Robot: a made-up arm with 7 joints. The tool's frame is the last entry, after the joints. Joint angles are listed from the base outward. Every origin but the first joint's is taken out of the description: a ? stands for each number. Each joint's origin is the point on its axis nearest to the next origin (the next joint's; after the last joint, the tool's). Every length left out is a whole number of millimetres.
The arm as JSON. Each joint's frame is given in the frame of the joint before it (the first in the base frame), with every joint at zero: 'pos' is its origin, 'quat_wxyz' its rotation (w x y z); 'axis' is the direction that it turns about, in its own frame. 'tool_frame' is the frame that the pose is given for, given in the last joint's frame.
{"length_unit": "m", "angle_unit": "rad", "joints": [
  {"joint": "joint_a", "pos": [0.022, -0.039, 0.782], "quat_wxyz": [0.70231, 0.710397, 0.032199, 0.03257], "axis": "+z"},
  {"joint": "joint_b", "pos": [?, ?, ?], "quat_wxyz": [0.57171, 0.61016, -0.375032, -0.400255], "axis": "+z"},
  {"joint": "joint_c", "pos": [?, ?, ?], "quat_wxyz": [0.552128, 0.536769, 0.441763, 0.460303], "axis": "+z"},
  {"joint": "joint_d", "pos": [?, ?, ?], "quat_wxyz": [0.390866, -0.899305, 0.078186, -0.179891], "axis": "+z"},
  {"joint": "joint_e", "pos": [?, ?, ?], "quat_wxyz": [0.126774, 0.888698, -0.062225, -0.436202], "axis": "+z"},
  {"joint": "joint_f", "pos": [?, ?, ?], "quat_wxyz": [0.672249, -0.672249, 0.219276, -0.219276], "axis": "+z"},
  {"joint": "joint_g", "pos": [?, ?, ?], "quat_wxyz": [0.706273, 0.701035, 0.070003, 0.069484], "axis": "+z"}
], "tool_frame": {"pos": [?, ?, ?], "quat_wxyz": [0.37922, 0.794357, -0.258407, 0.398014]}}
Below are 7 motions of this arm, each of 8 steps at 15 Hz.
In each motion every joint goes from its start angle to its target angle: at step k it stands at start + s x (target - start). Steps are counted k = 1, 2, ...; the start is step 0. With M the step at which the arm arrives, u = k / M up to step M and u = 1 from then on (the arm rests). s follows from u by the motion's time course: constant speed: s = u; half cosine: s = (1 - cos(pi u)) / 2; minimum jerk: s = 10 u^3 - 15 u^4 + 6 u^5.
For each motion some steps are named. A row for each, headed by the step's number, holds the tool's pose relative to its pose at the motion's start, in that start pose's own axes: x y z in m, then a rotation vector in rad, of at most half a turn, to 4 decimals.
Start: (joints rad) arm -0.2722 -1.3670 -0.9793 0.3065 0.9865 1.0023 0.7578
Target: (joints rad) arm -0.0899 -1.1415 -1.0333 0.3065 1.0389 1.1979 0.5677
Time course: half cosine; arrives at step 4
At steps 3, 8:
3: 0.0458 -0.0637 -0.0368 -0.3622 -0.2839 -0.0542
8: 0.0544 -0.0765 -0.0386 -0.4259 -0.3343 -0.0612

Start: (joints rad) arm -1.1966 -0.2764 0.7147 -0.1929 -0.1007 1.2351 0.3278
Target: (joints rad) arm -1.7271 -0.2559 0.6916 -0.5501 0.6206 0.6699 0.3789
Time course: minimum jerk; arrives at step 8
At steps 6, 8:
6: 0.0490 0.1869 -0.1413 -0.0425 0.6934 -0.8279
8: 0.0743 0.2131 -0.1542 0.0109 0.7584 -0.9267

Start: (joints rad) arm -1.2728 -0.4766 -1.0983 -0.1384 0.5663 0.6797 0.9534
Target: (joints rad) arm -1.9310 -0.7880 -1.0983 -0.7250 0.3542 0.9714 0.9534
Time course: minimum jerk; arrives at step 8
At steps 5, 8:
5: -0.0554 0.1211 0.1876 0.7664 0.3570 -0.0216
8: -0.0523 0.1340 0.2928 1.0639 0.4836 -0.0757

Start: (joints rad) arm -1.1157 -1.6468 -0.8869 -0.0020 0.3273 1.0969 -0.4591
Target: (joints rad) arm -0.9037 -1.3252 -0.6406 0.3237 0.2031 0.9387 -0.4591
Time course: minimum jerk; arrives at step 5
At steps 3, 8:
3: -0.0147 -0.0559 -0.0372 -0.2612 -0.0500 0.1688
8: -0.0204 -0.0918 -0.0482 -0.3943 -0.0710 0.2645

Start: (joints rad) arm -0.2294 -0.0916 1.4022 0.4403 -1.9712 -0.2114 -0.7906
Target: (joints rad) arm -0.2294 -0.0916 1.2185 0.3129 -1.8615 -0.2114 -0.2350
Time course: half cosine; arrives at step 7
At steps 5, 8:
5: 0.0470 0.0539 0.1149 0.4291 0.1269 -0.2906
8: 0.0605 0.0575 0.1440 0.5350 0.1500 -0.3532

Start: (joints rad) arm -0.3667 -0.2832 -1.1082 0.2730 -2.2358 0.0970 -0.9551
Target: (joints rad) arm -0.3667 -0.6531 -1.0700 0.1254 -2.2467 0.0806 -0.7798
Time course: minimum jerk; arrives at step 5
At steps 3, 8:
3: 0.0042 -0.0057 -0.0105 -0.1550 0.1292 0.0135
8: 0.0078 -0.0088 -0.0165 -0.2320 0.1851 0.0041

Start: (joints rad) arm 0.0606 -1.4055 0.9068 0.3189 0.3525 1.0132 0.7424
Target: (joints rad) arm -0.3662 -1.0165 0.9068 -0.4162 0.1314 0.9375 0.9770
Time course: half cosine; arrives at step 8
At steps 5, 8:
5: 0.0690 0.2595 -0.0078 0.6811 -0.0742 -0.2071
8: 0.1231 0.3557 0.0241 0.9901 -0.1332 -0.2402

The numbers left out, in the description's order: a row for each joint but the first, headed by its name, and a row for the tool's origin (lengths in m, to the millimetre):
joint_b: 0.127 0.275 0.0
joint_c: -0.249 -0.039 0.0
joint_d: 0.002 0.14 0.0
joint_e: -0.01 -0.232 0.0
joint_f: 0.07 0.019 0.0
joint_g: -0.046 -0.133 0.0
tool: -0.232 0.007 0.0

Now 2 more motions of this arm.
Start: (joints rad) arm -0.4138 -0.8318 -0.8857 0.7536 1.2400 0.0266 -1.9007
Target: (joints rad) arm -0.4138 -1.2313 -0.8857 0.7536 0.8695 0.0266 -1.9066
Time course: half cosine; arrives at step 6
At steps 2, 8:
2: 0.0316 -0.0114 -0.0532 -0.1355 -0.1048 -0.0393
8: 0.1449 -0.0891 -0.1757 -0.5608 -0.3842 -0.1761

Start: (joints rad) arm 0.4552 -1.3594 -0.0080 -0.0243 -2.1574 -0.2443 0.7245
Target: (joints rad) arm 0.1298 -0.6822 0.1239 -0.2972 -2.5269 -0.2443 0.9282
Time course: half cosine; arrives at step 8
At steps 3, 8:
3: 0.0262 -0.0195 -0.0460 -0.1079 0.2064 -0.0800
8: 0.0294 -0.0843 -0.1782 -0.3626 0.6751 -0.2222

